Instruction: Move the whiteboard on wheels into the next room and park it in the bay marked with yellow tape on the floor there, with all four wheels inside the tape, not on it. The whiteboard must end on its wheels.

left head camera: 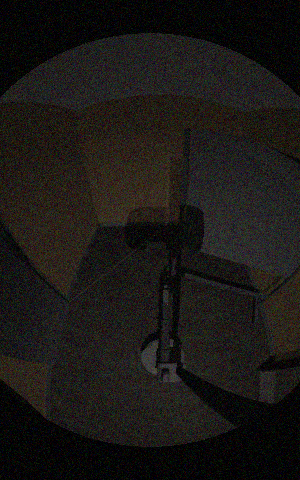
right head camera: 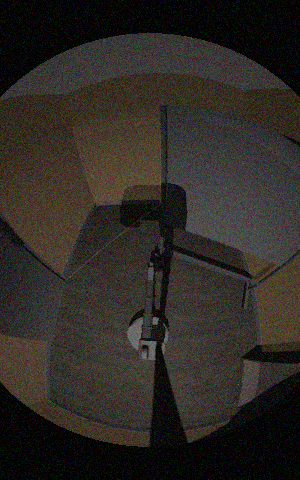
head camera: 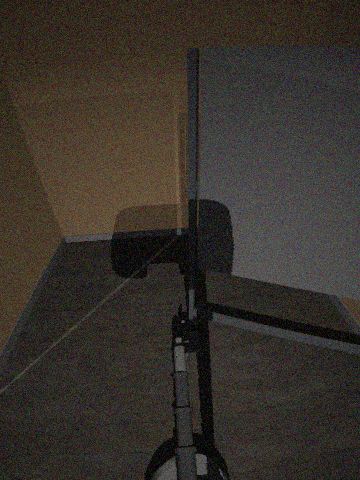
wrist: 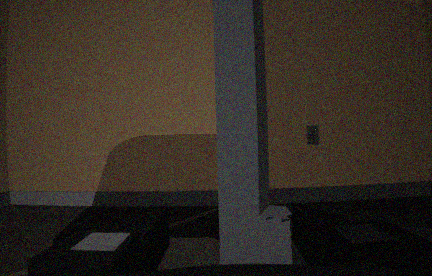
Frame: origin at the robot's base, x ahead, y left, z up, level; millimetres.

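Where they show: gripper, fingertip midpoint: (left head camera: 171, 271) (right head camera: 160, 249) (head camera: 190, 313) (wrist: 230, 223).
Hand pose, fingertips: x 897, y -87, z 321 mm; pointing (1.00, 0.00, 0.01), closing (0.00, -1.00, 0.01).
Note:
After its pixels a point has its place.
The whiteboard stands upright ahead, to the right of the arm. Its grey panel (head camera: 280, 165) {x 796, y -388, z 1293 mm} (left head camera: 240, 195) {x 774, y -442, z 1283 mm} (right head camera: 215, 170) {x 794, y -393, z 1284 mm} is seen at a slant, with its near end post (head camera: 193, 125) {x 910, y -97, z 1407 mm} (left head camera: 187, 155) {x 909, y -104, z 1461 mm} (right head camera: 164, 135) {x 910, y -103, z 1444 mm} (wrist: 237, 130) {x 911, y -93, z 381 mm} nearest me. A lower rail (head camera: 285, 327) {x 715, y -641, z 325 mm} (left head camera: 220, 282) {x 713, y -627, z 324 mm} (right head camera: 212, 264) {x 698, y -667, z 323 mm} runs off to the right. My gripper (head camera: 188, 311) {x 897, y -87, z 321 mm} (left head camera: 170, 270) {x 897, y -87, z 321 mm} (right head camera: 159, 251) {x 897, y -87, z 321 mm} (wrist: 230, 223) {x 897, y -87, z 321 mm} is open, low at the near end post. In the wrist view the post stands between the spread fingers; contact cannot be told. The wheels are not clear. The yellow tape bay cannot be made out.
An orange wall (head camera: 120, 150) {x 2257, y 449, z 1016 mm} (wrist: 140, 90) {x 2258, y 416, z 667 mm} with a baseboard (head camera: 87, 238) {x 2234, y 1040, z 14 mm} (wrist: 50, 198) {x 2235, y 1024, z 17 mm} stands beyond the post. A small dark plate (wrist: 312, 135) {x 2267, y -599, z 369 mm} is on the wall. A thin pale line (head camera: 95, 311) {x 1199, y 701, z -28 mm} crosses the floor. A grey surface (left head camera: 25, 295) {x 219, y 1253, z 708 mm} (right head camera: 22, 295) {x 36, y 1251, z 639 mm} stands at left. The picture is dark.

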